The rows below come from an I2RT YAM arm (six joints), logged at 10 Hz.
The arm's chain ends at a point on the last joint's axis. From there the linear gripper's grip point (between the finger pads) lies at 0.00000 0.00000 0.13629 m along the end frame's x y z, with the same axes.
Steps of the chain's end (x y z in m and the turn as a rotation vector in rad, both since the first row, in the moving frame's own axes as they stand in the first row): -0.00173, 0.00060, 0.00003, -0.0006, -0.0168, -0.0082; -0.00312, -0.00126, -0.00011, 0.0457, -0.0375, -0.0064; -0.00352, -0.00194, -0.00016, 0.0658, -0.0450, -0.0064; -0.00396, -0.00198, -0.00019, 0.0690, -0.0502, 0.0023; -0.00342, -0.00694, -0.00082, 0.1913, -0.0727, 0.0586; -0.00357, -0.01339, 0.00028, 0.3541, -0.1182, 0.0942; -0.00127, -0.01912, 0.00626, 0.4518, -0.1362, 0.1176; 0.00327, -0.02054, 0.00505, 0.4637, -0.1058, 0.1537; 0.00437, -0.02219, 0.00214, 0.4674, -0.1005, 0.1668; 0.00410, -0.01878, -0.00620, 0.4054, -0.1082, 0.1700
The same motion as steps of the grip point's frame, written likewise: -0.00402, 0.00069, 0.00001, -0.0006, -0.0168, -0.0082; -0.00825, -0.00747, -0.00035, 0.0457, -0.0375, -0.0064; -0.00968, -0.01088, -0.00059, 0.0658, -0.0450, -0.0064; -0.01078, -0.01138, -0.00069, 0.0690, -0.0502, 0.0023; -0.01249, -0.03311, -0.00366, 0.1913, -0.0727, 0.0586; -0.01704, -0.06122, -0.00910, 0.3541, -0.1182, 0.0942; -0.01556, -0.07937, -0.00862, 0.4518, -0.1362, 0.1176; -0.00580, -0.08222, -0.01005, 0.4637, -0.1058, 0.1537; -0.00355, -0.08432, -0.01311, 0.4674, -0.1005, 0.1668; -0.00553, -0.07340, -0.01799, 0.4054, -0.1082, 0.1700
